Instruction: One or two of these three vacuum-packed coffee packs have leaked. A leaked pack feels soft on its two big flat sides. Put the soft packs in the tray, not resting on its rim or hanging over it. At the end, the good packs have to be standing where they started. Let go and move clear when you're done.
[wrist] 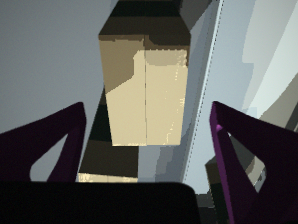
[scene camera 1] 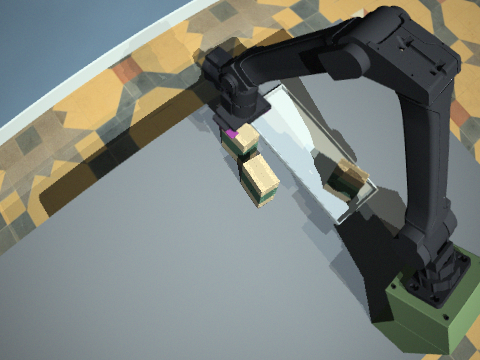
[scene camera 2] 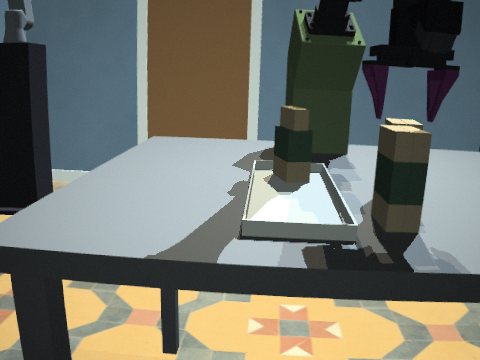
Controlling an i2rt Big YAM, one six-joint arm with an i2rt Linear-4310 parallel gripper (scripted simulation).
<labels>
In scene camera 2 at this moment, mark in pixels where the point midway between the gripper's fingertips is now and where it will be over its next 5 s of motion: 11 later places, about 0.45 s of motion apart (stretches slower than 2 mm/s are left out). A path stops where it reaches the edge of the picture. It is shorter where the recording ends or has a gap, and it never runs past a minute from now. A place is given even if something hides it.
The gripper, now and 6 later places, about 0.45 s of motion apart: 404,120; 404,126; 402,144; 402,153; 401,154; 403,129; 410,89
</labels>
